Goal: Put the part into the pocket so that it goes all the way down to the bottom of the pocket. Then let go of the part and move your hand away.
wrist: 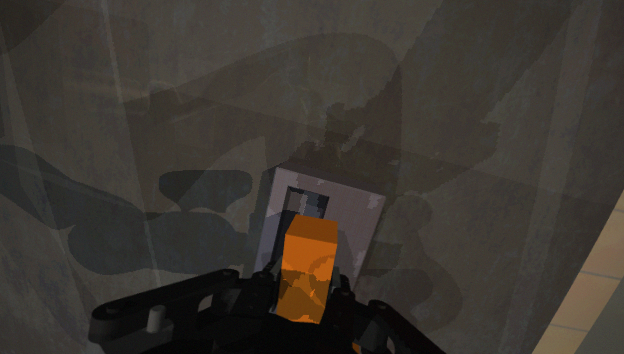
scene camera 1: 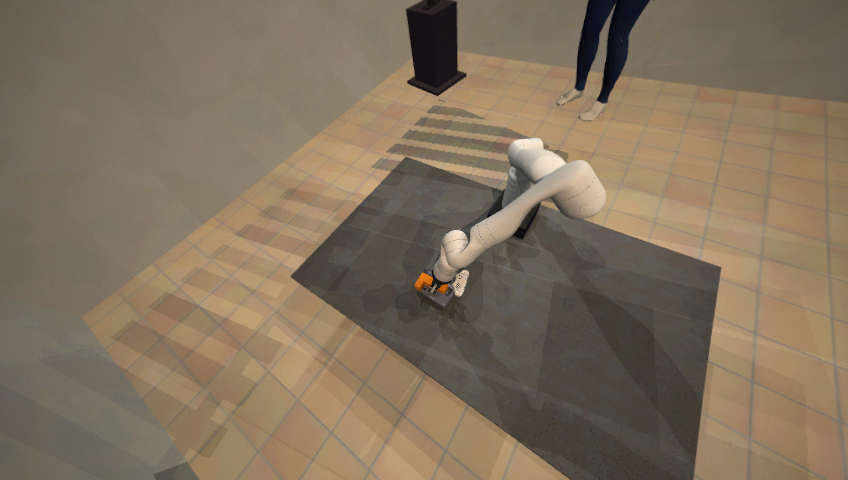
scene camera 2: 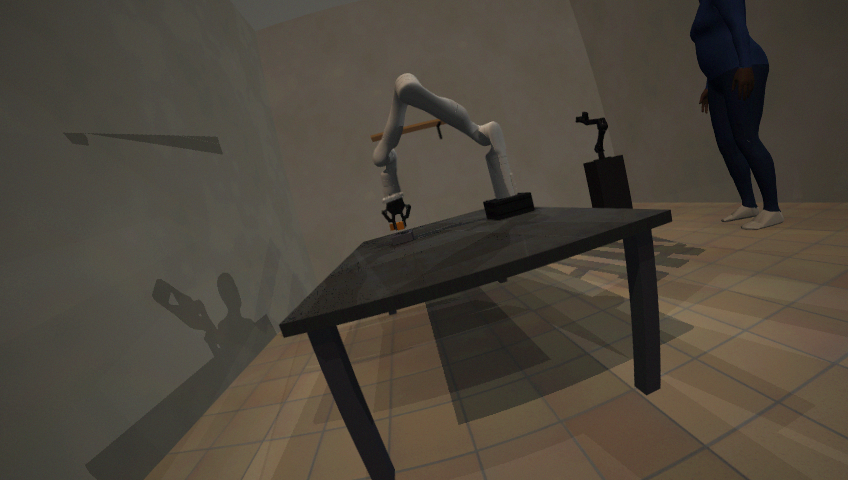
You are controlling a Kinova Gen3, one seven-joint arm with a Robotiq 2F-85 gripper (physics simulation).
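Seen in the pictures: gripper, fingertip midpoint: [wrist: 307, 273] [scene camera 1: 435, 286] [scene camera 2: 400, 228]; arm's base, link origin: [scene camera 2: 506, 196].
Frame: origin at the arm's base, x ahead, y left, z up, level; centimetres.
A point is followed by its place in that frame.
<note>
The orange part [scene camera 1: 423, 281] {x 51.6, y -3.6, z 0.8 cm} [scene camera 2: 393, 226] {x 52.8, y -3.2, z -0.5 cm} [wrist: 308, 255] {x 48.2, y 3.4, z 0.8 cm} is held between the fingers of my gripper [scene camera 2: 395, 224] {x 49.1, y 0.0, z -2.2 cm} [wrist: 307, 273] {x 49.1, y 0.0, z -2.2 cm}, which is shut on it. The grey block [scene camera 1: 442, 302] {x 51.6, y 5.7, z -4.3 cm} [scene camera 2: 403, 237] {x 47.5, y 6.7, z -5.6 cm} [wrist: 356, 220] {x 51.3, y 4.7, z -4.3 cm} with the pocket [wrist: 295, 202] {x 46.1, y 2.9, z -7.4 cm} lies on the table under the gripper. In the wrist view the part covers the near right of the pocket, and the pocket's far end and left side show beside it. The part appears above the block's top face and a little turned against the pocket. Its lower end is hidden, so I cannot tell how it meets the opening.
The dark table [scene camera 1: 571, 333] {x 29.1, y 44.9, z -7.9 cm} [scene camera 2: 470, 255] {x 21.2, y 63.7, z -7.9 cm} bears the block and the arm's base [scene camera 2: 508, 205] {x 1.4, y 9.9, z -3.1 cm}. A black pedestal [scene camera 1: 432, 47] [scene camera 2: 606, 181] and a standing person [scene camera 1: 618, 44] [scene camera 2: 737, 113] are on the tiled floor beyond the table. The table edge runs close to the block in scene view 1.
</note>
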